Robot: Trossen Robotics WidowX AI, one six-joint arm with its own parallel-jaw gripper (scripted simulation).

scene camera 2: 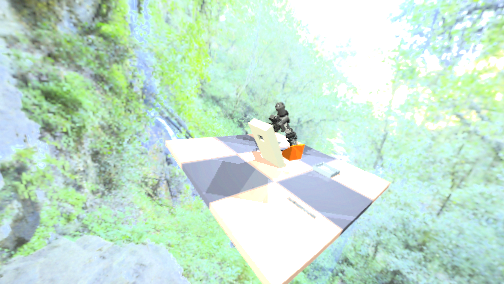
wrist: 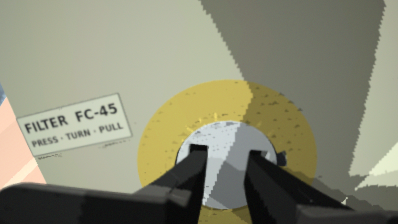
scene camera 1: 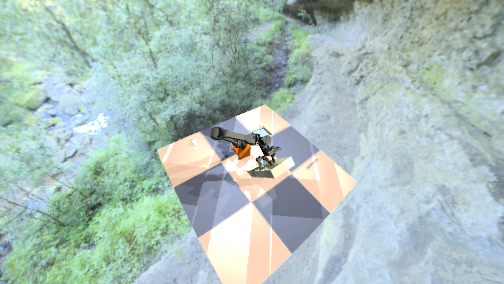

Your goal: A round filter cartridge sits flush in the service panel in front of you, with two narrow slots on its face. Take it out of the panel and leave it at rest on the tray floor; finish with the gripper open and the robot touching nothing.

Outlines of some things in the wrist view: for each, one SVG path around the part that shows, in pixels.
The gripper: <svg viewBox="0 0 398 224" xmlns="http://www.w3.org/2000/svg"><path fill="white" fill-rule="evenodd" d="M250 151L243 183L252 224L398 224L398 211L355 211L351 207L340 203L340 201L334 200L314 187L307 185L293 174L291 175L270 160L258 155L255 151ZM207 148L196 148L169 171L166 171L155 181L132 194L29 181L10 184L0 189L0 224L198 224L204 195Z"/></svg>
A round filter cartridge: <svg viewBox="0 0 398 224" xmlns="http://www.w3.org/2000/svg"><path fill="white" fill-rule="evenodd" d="M204 125L192 132L183 141L176 164L196 148L206 147L207 165L202 204L218 209L233 209L247 205L243 181L250 151L255 151L258 155L277 165L273 146L260 130L246 123L217 121Z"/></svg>
